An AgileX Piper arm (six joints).
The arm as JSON. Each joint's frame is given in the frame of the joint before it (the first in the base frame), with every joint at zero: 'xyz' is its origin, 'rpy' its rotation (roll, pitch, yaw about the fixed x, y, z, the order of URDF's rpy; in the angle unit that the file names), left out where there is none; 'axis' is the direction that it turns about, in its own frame. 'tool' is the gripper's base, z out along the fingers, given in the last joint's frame.
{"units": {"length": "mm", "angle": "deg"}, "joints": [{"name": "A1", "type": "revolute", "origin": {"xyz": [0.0, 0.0, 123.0]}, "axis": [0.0, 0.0, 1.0]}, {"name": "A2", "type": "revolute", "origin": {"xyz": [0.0, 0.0, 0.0]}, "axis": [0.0, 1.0, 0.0]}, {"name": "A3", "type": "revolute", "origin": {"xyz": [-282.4, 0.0, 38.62]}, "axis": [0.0, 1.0, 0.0]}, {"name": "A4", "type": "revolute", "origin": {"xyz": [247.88, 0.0, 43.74]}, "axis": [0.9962, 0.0, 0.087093]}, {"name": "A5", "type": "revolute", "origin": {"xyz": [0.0, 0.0, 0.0]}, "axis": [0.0, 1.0, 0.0]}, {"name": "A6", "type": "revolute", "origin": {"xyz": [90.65, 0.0, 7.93]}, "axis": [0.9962, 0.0, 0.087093]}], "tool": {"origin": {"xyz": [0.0, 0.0, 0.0], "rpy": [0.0, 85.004, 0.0]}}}
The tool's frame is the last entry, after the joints.
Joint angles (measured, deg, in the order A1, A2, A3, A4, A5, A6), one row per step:
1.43, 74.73, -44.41, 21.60, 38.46, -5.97
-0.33, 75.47, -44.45, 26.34, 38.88, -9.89
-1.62, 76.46, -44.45, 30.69, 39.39, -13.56
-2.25, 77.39, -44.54, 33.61, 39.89, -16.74
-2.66, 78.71, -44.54, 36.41, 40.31, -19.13
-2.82, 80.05, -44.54, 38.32, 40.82, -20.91
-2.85, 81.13, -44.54, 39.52, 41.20, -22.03
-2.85, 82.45, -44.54, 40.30, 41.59, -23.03
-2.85, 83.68, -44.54, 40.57, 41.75, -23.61
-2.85, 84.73, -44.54, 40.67, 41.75, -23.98
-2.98, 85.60, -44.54, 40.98, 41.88, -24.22
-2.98, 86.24, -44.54, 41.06, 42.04, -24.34
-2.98, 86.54, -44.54, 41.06, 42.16, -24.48
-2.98, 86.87, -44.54, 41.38, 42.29, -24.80
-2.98, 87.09, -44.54, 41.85, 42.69, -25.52
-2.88, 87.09, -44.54, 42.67, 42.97, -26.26
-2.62, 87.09, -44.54, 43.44, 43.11, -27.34
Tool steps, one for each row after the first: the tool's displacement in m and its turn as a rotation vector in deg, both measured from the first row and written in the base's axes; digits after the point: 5 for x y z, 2 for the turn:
0.00260, -0.00289, -0.00146, 2.56, 0.11, -0.32
0.00540, -0.00430, -0.00407, 4.92, 0.41, -0.24
0.00786, -0.00426, -0.00647, 6.26, 0.59, 0.67
0.01085, -0.00353, -0.01091, 7.86, 1.32, 1.08
0.01333, -0.00240, -0.01590, 9.01, 2.34, 1.66
0.01515, -0.00137, -0.02009, 9.78, 3.24, 2.09
0.01711, -0.00054, -0.02560, 10.27, 4.46, 2.62
0.01892, -0.00028, -0.03098, 10.42, 5.59, 2.95
0.02050, -0.00028, -0.03566, 10.43, 6.50, 3.12
0.02173, -0.00059, -0.03944, 10.73, 7.33, 3.02
0.02240, -0.00043, -0.04232, 10.87, 8.05, 3.10
0.02263, -0.00035, -0.04370, 10.89, 8.39, 3.26
0.02302, -0.00001, -0.04503, 11.12, 8.67, 3.39
0.02298, 0.00068, -0.04579, 11.43, 8.89, 3.94
0.02295, 0.00201, -0.04532, 11.94, 8.75, 4.37
0.02301, 0.00392, -0.04487, 12.22, 8.40, 5.21

